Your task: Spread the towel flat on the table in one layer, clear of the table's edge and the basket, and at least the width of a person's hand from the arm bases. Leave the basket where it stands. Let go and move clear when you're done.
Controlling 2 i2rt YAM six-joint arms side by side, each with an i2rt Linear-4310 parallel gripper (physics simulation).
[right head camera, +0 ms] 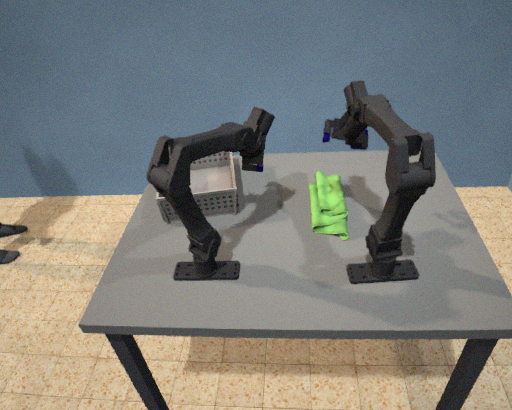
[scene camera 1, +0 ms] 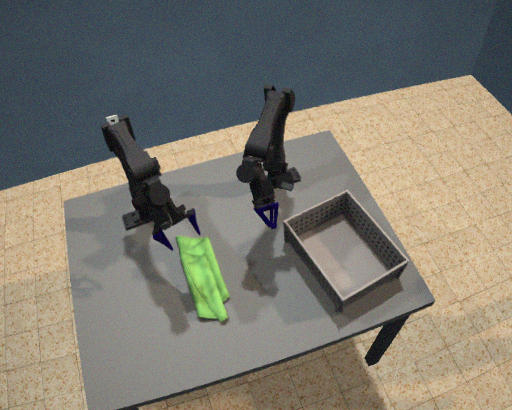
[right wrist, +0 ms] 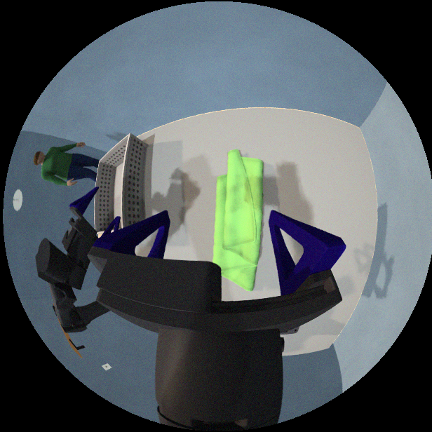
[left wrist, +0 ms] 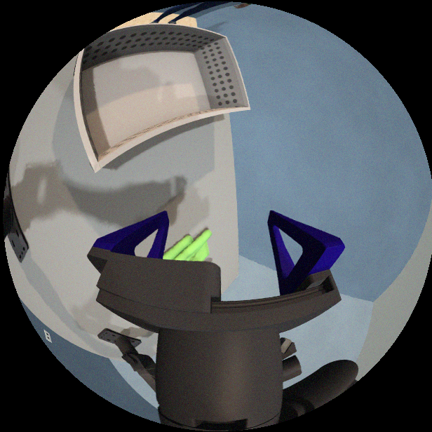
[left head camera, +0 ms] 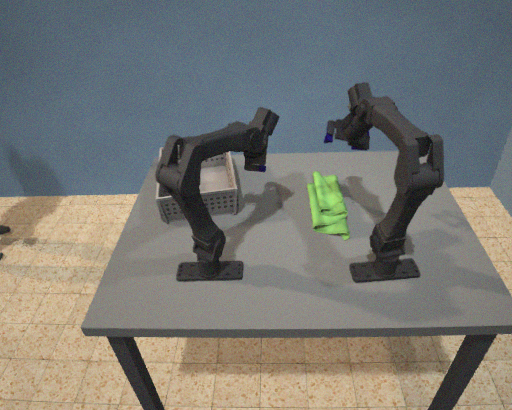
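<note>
A bright green towel [left head camera: 329, 206] [right head camera: 330, 206] [scene camera 1: 202, 277] [left wrist: 192, 250] [right wrist: 239, 215] lies folded in a long, narrow, layered strip on the table, with overlapping folds on top. The grey basket [left head camera: 220, 201] [right head camera: 215, 201] [scene camera 1: 320, 268] [left wrist: 170, 126] [right wrist: 134, 187] stands apart from it, at the left in the head views. My left gripper [left wrist: 218, 216] [scene camera 1: 270, 216] is open and empty, above the table between basket and towel. My right gripper [right wrist: 218, 215] [scene camera 1: 186, 242] [left head camera: 347, 141] [right head camera: 346, 140] is open and empty, raised above the towel without touching it. In the left wrist view, my gripper body hides part of the towel.
The grey table [left head camera: 280, 305] [right head camera: 280, 305] [scene camera 1: 135, 360] carries both arm bases [left head camera: 210, 270] [left head camera: 385, 270], on the near side in the head views. The towel's near end lies closer to the right arm's base. A person in a green top [right wrist: 57, 165] stands beyond the basket.
</note>
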